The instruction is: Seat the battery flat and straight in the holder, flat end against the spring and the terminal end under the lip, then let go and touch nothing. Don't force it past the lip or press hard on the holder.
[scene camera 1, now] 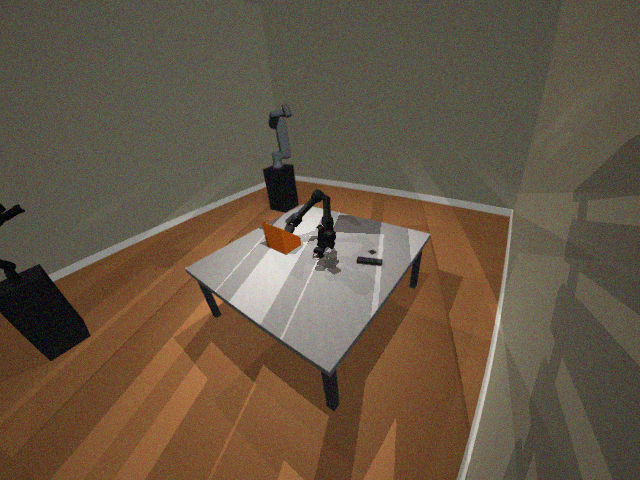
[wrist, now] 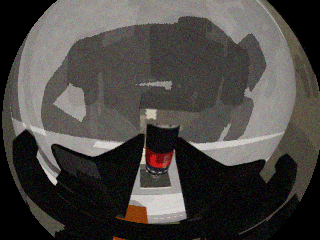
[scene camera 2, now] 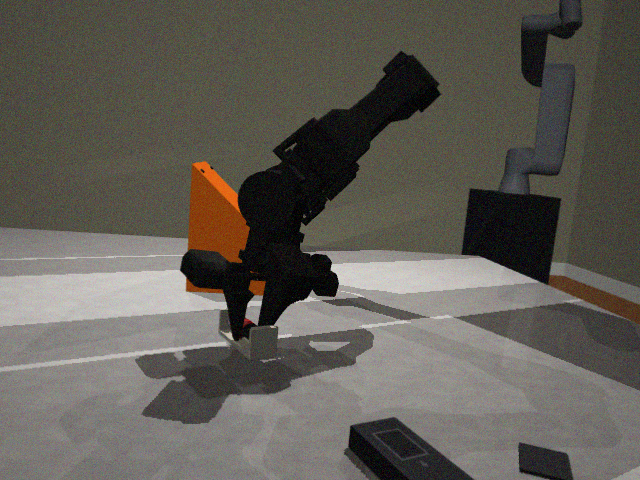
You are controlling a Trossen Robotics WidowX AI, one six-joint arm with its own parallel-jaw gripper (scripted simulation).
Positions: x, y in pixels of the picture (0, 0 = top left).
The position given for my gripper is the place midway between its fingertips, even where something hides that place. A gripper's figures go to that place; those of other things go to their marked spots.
My gripper [wrist: 160, 139]: 0.10 m from the lens. A battery [wrist: 161, 139]: 0.07 m from the lens.
